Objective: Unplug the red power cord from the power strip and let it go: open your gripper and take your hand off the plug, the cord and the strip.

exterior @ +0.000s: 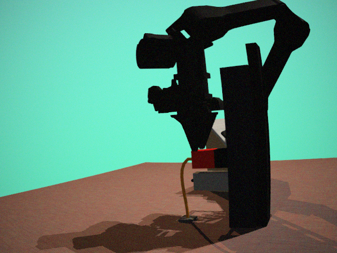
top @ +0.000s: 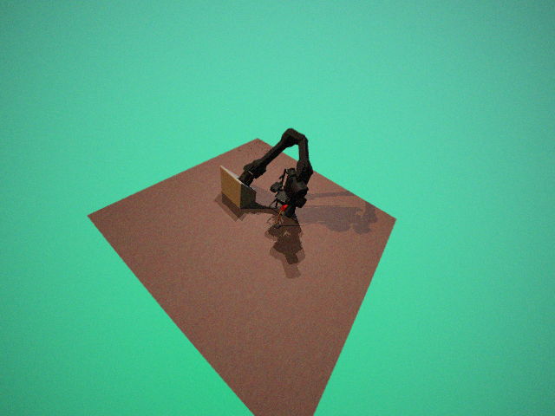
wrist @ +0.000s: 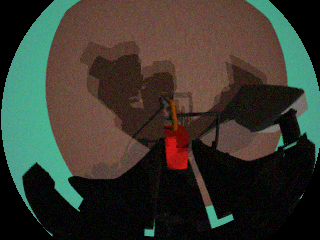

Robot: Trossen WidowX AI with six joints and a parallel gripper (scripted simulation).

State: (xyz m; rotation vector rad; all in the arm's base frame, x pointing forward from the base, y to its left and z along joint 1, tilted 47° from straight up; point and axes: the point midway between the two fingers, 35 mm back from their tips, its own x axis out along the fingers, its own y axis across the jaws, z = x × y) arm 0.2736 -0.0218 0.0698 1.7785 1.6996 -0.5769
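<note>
The red plug is 3 cm to the left of my gripper tip, 1 cm below it and 1 cm behind it. Round my gripper tip: black power strip 10 cm to the left, 1 cm behind.
</note>
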